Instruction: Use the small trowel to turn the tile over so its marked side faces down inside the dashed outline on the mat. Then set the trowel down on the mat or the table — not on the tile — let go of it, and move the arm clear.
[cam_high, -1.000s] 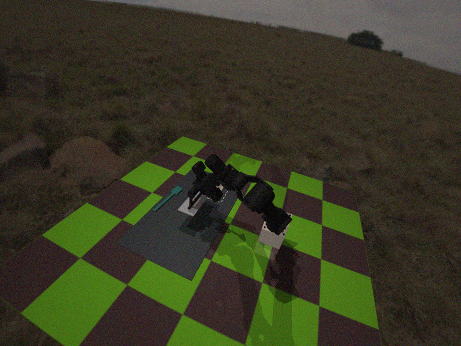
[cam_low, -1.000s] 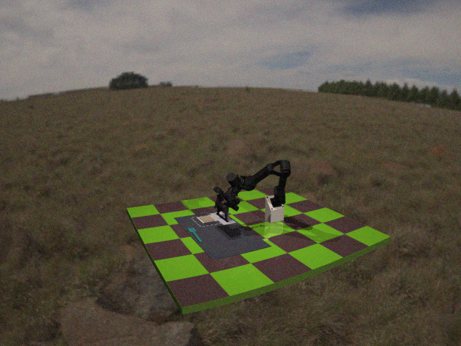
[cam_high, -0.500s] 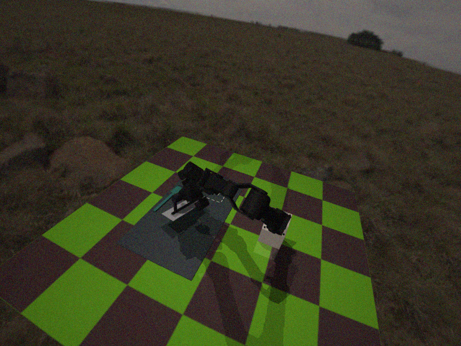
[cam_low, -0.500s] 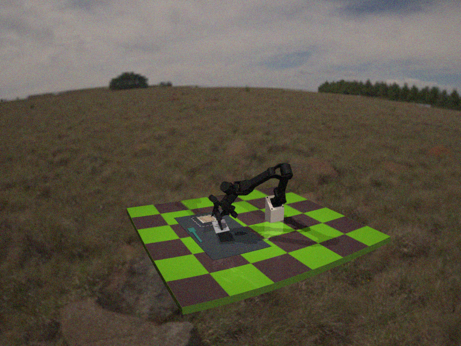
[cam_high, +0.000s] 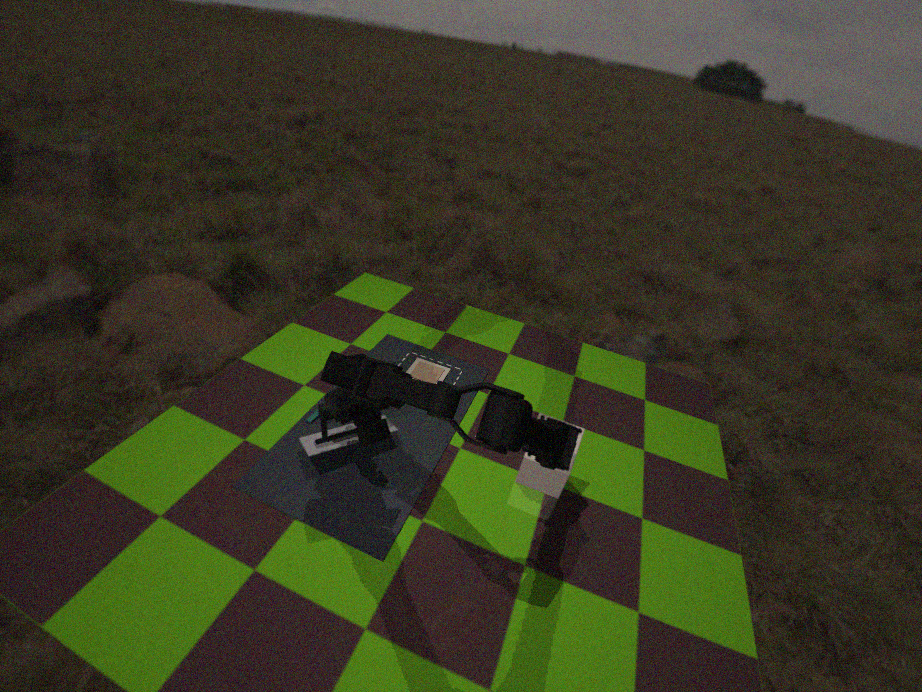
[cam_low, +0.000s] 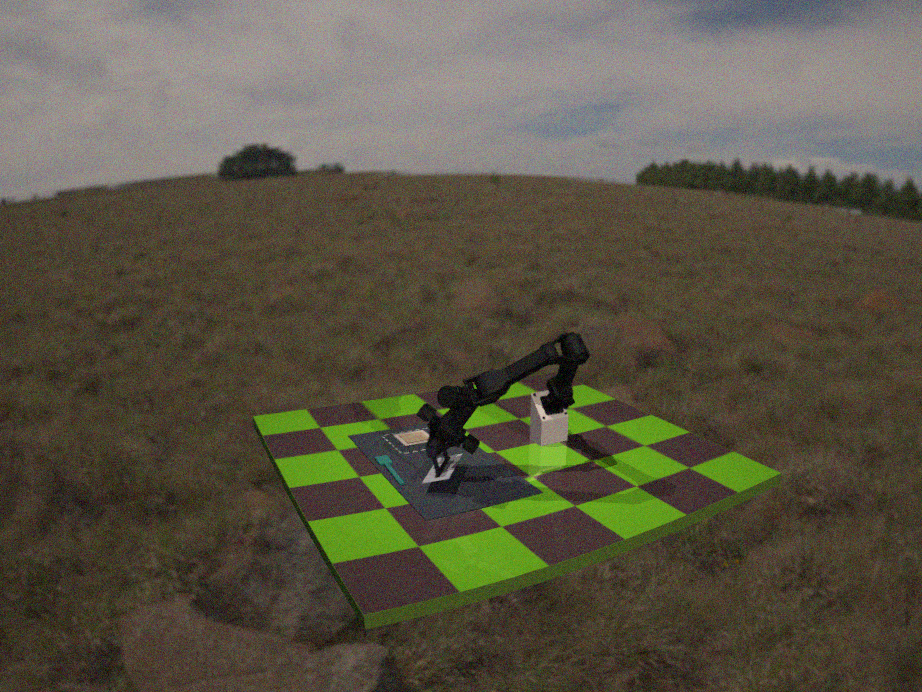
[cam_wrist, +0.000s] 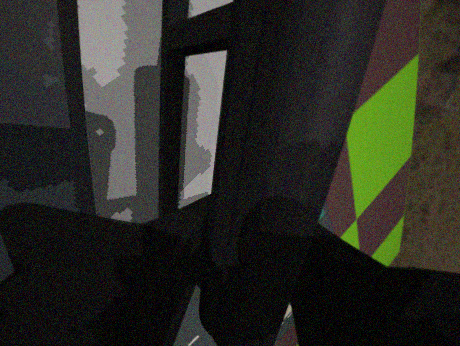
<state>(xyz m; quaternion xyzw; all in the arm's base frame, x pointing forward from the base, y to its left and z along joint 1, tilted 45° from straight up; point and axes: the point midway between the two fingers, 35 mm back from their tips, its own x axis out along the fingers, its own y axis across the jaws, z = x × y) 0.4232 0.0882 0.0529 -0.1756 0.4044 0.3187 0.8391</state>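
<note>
Now: gripper tip 20 mm past the dark-handled trowel and 10 mm to the right of it. Also, from my gripper tip: teal trowel: 100 mm ahead, 100 mm to the right, 70 mm below; pale tile: 50 mm behind, 280 mm to the right, 70 mm below; dark grey mat: 40 mm behind, 80 mm to the right, 90 mm below.
</note>
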